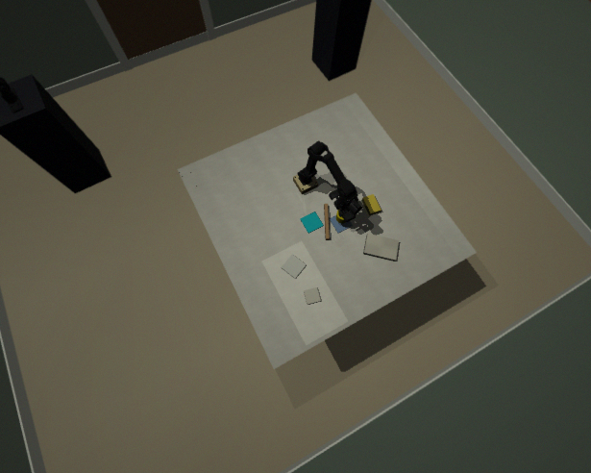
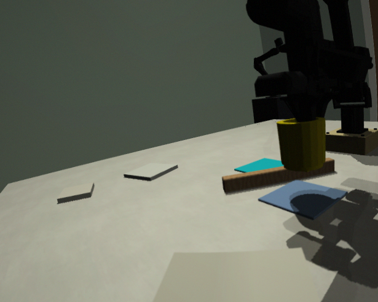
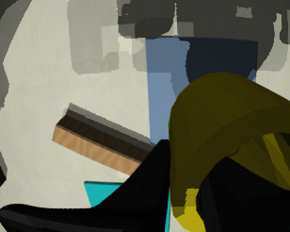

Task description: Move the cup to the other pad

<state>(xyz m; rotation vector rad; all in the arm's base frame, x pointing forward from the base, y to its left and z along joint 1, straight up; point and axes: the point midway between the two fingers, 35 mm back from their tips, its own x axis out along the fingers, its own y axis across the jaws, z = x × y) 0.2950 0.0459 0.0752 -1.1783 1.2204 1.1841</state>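
The teal pad is 5 cm behind my gripper tip, 15 cm to the right of it and 9 cm below it. Round my gripper tip: yellow cup: 2 cm ahead; then wooden bar: 1 cm behind, 7 cm to the right, 8 cm below; then blue pad: 3 cm ahead, 9 cm below.
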